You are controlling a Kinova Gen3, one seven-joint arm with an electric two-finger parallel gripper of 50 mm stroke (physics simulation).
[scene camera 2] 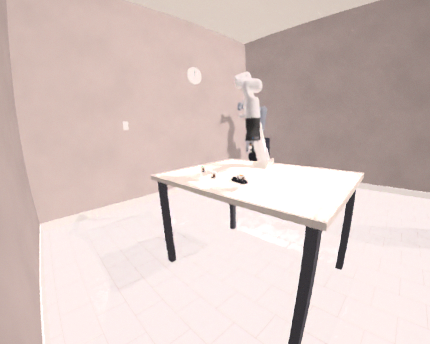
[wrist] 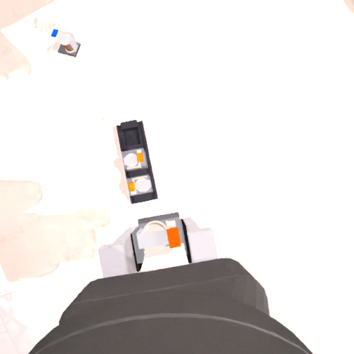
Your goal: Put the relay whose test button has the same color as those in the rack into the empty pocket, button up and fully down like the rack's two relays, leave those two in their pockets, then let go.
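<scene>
There's a black rack [wrist: 131, 134] that I can see here, and my gripper [wrist: 162, 237] too.
</scene>
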